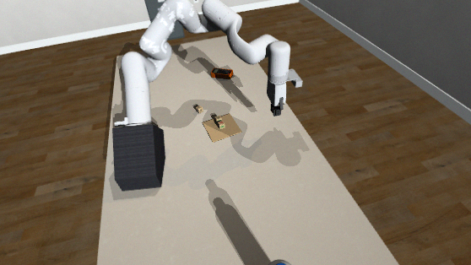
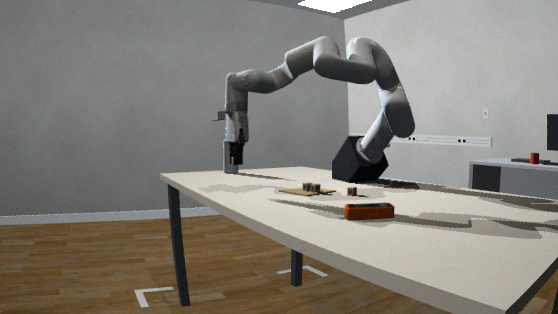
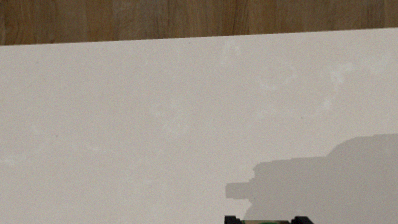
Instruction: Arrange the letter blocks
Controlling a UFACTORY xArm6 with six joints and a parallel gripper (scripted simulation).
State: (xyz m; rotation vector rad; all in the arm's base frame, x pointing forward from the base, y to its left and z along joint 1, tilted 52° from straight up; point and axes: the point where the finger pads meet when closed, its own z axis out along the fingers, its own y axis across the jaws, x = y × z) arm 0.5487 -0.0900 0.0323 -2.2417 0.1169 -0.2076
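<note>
Now: the thin mat 23 cm behind my hand, 8 cm to the left of it and 11 cm below it. Round my hand: grey bottle: 21 cm behind, 62 cm to the right, 2 cm below.
</note>
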